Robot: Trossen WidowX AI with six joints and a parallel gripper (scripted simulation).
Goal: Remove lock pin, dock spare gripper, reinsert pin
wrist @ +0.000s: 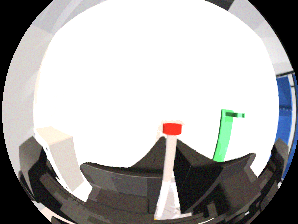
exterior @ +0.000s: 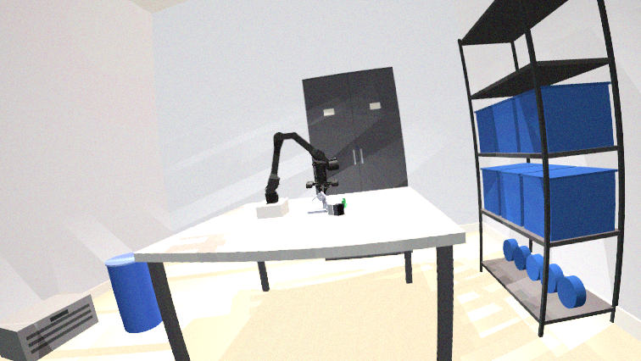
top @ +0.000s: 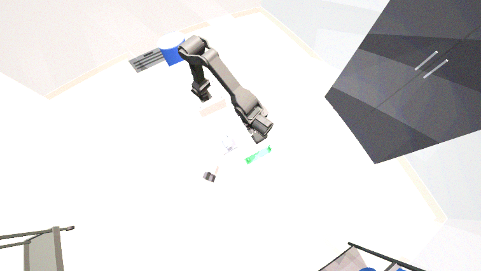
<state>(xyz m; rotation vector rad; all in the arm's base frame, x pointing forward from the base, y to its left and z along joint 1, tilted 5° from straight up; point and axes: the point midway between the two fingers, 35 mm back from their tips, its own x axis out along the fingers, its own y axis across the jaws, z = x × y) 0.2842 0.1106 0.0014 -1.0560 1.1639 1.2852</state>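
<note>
Right now the translucent green bar is 120 mm ahead of my gripper tip, 40 mm to the right of it and 40 mm below it. Also, from my gripper tip: spare gripper: 260 mm to the right, 60 mm ahead, 30 mm below; then mount: 140 mm to the right, 10 mm below, 10 mm behind.
</note>
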